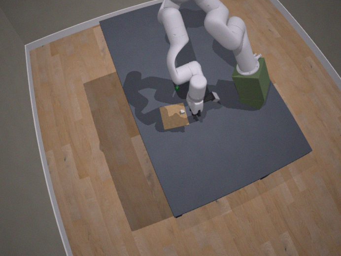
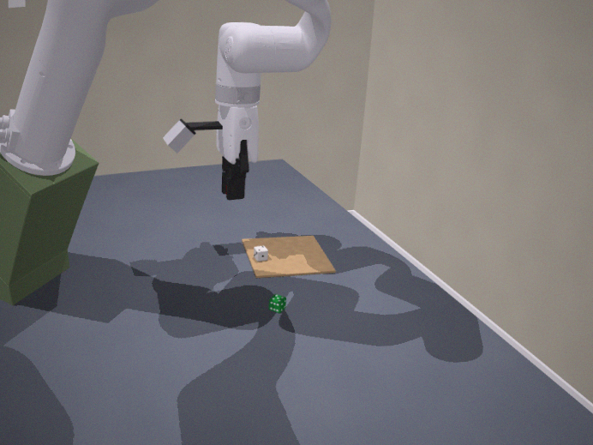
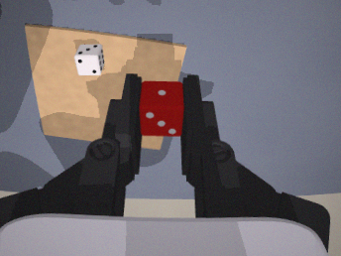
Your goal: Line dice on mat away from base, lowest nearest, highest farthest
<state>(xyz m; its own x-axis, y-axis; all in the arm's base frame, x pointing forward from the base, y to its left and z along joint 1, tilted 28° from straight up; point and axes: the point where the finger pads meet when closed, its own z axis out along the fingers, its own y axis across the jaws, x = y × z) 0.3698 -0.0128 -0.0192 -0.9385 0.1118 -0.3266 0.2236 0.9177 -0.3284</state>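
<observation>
Right now the mat is 120 mm below my hand, 80 mm to the right of it and 70 mm ahead of it. Round my hand: red die 10 mm below; then white die 110 mm below, 70 mm to the right, 20 mm ahead; then green die 210 mm to the right, 110 mm below, 50 mm behind.
</observation>
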